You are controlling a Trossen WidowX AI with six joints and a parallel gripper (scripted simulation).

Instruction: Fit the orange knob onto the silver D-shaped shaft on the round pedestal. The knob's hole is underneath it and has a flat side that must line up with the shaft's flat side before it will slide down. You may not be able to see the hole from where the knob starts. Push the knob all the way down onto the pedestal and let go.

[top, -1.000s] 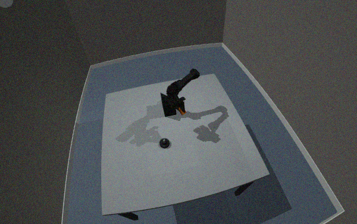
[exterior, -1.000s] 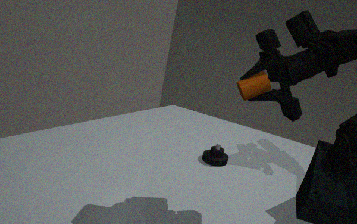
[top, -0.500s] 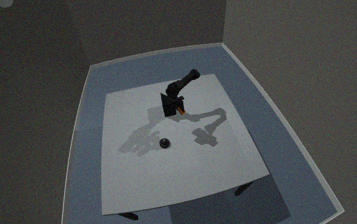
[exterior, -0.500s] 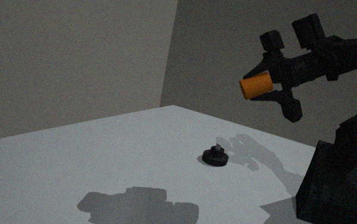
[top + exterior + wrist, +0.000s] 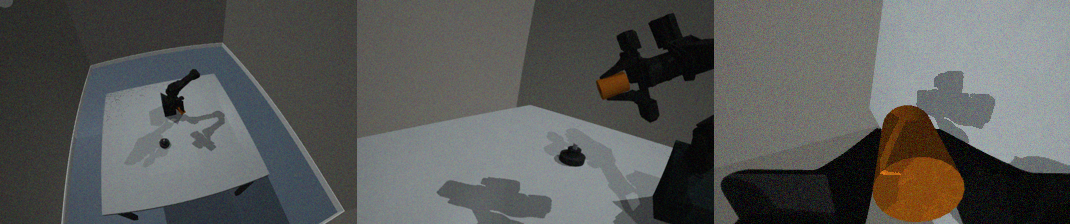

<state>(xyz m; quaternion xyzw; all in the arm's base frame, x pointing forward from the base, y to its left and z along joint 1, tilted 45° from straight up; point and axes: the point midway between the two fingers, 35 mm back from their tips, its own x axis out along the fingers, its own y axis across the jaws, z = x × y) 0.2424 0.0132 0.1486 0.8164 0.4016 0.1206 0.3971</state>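
Now: the round dark pedestal 22 cm below my gripper tip, 17 cm to the right of it and 10 cm ahead of it. From my gripper tip the other things lie so: orange knob: 3 cm behind, 2 cm to the right, 2 cm above.
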